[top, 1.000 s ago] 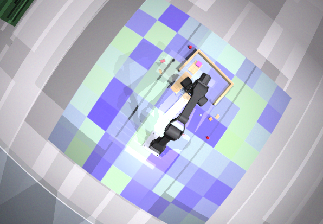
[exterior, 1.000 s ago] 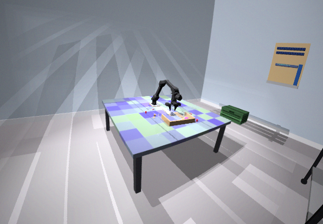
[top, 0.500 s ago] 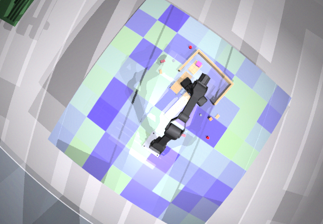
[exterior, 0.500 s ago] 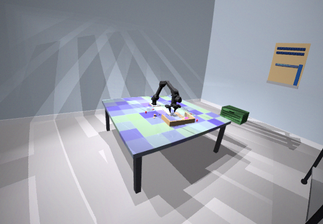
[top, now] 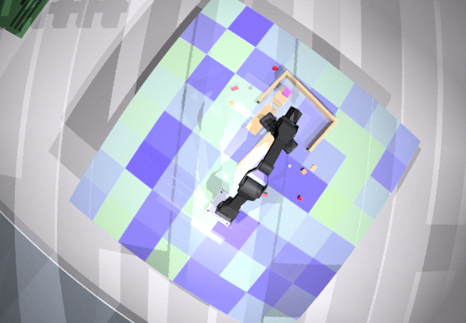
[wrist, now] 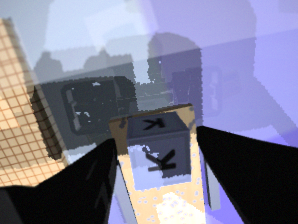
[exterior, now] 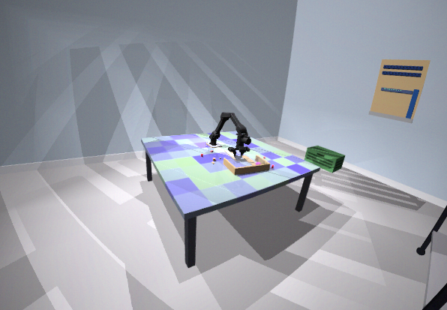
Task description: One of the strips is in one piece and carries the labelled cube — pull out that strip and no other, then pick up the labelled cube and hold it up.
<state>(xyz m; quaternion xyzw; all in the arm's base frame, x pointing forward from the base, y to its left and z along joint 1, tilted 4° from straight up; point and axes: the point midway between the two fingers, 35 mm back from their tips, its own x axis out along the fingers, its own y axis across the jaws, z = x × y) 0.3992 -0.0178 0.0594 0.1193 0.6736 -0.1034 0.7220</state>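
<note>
Right now the strip is 3 cm ahead of my gripper tip, 9 cm to the left of it and 1 cm below it.
</note>
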